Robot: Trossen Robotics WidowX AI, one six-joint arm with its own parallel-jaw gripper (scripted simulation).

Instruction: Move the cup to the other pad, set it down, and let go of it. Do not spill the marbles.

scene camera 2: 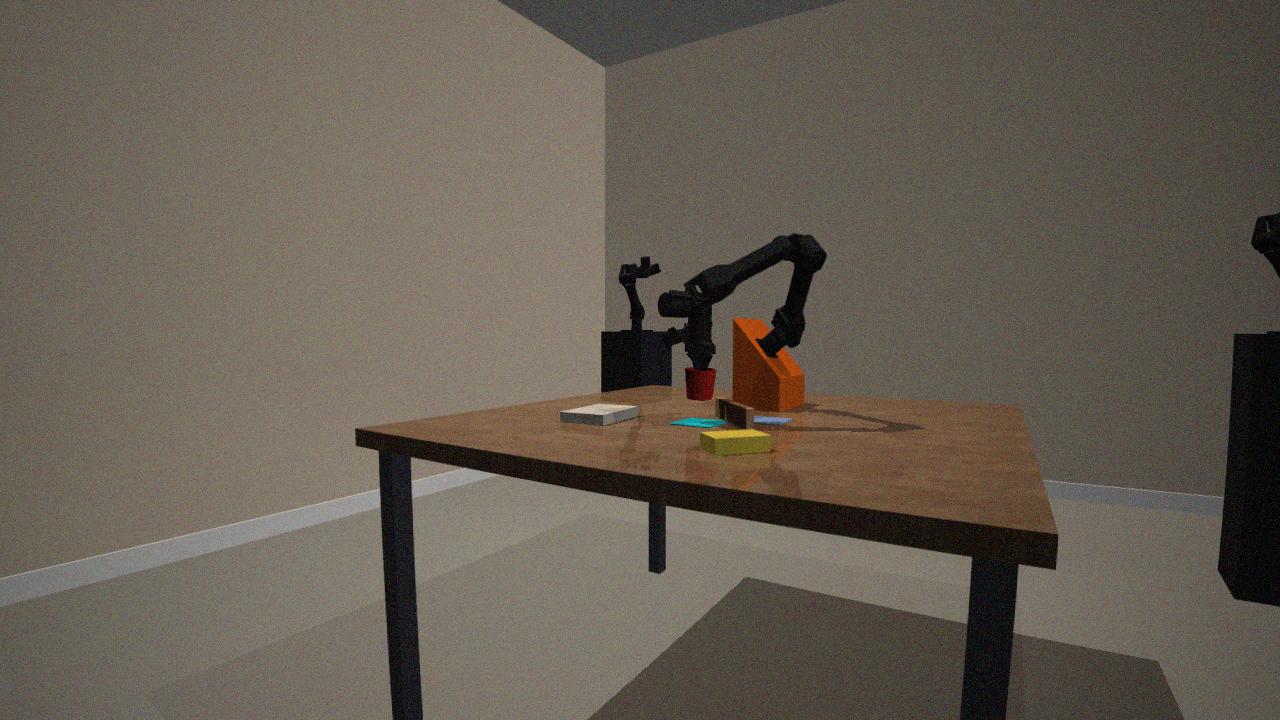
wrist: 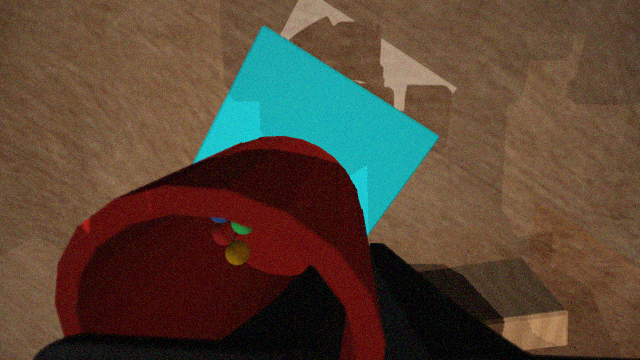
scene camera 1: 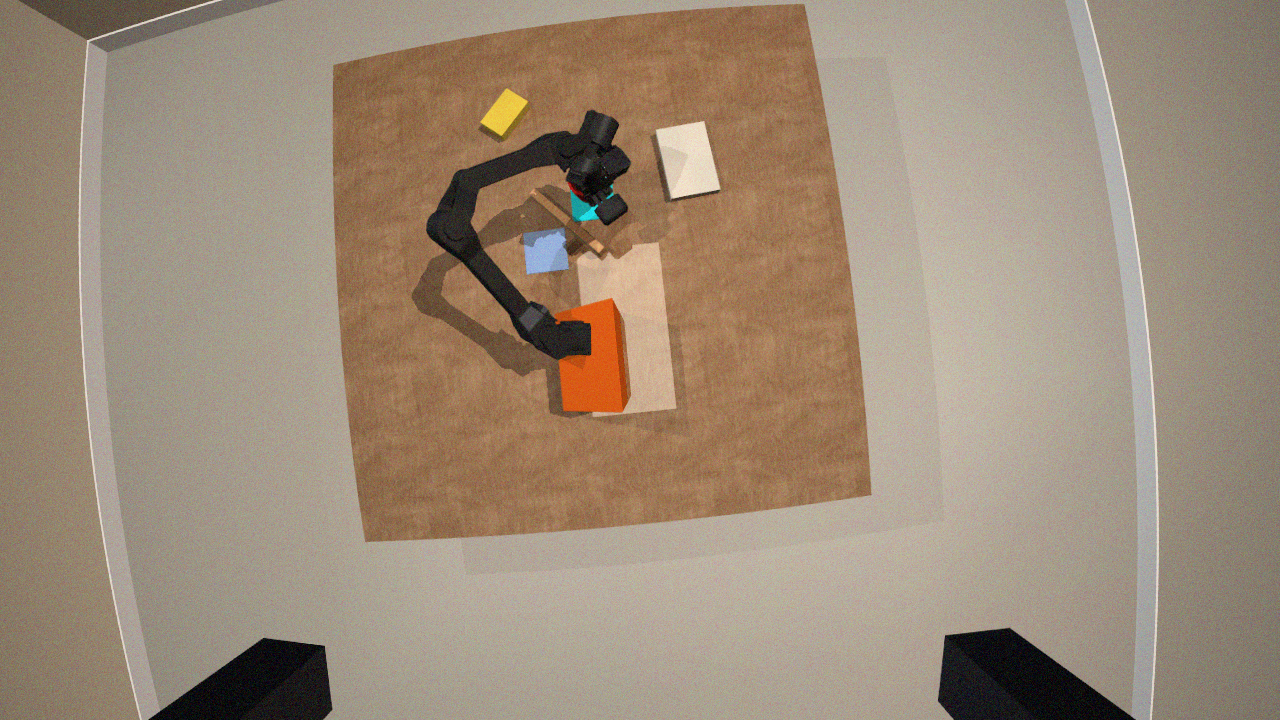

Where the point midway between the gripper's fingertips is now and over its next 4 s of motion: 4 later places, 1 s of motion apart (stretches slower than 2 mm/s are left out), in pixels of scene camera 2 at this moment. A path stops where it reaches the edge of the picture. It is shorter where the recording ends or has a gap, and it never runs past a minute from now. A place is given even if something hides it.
The gripper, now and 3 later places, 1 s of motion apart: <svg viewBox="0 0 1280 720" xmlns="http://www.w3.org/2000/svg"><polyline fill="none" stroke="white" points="698,383 698,401 698,394 697,370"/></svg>
